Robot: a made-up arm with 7 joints.
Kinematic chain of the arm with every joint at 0, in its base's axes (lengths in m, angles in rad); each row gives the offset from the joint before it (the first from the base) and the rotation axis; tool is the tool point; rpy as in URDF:
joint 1: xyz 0 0 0.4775 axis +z
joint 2: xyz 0 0 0 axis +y
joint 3: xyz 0 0 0.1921 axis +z
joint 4: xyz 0.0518 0 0 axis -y
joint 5: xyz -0.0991 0 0.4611 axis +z
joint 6: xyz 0 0 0 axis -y
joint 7: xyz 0.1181 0 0 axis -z
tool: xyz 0 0 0 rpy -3.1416 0 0
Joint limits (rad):
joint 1: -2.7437..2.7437
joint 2: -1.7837..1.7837
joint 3: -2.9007..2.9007
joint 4: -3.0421..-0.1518
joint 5: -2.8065..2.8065
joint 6: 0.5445..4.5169
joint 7: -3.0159..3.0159
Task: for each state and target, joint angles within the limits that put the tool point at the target. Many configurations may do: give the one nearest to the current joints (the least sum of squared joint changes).
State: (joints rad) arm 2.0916 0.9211 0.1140 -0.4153 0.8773 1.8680 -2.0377
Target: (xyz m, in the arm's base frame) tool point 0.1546 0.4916 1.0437
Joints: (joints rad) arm 1.3746 0.7321 0.0967 -0.1518 0.9331 2.1993 -2.0377
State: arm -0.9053 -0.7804 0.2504 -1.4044 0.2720 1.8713 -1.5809
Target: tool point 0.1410 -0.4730 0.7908
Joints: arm -1.1791 -0.6852 -0.0784 -2.2247 0.2903 1.7128 -1.5809
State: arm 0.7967 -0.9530 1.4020 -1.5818 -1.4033 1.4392 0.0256
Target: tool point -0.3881 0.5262 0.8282
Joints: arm 0.0829 -0.9022 1.4671 -1.2137 -1.4136 1.5324 0.0256
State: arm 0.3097 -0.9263 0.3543 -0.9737 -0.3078 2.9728 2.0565
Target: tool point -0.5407 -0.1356 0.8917
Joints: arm 0.4441 -1.2028 0.3595 -0.7787 -0.3125 3.2539 2.0565
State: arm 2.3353 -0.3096 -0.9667 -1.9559 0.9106 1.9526 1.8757
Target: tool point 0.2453 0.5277 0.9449
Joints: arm 2.1229 0.1361 -1.0436 -1.2151 0.8191 1.8599 1.8757
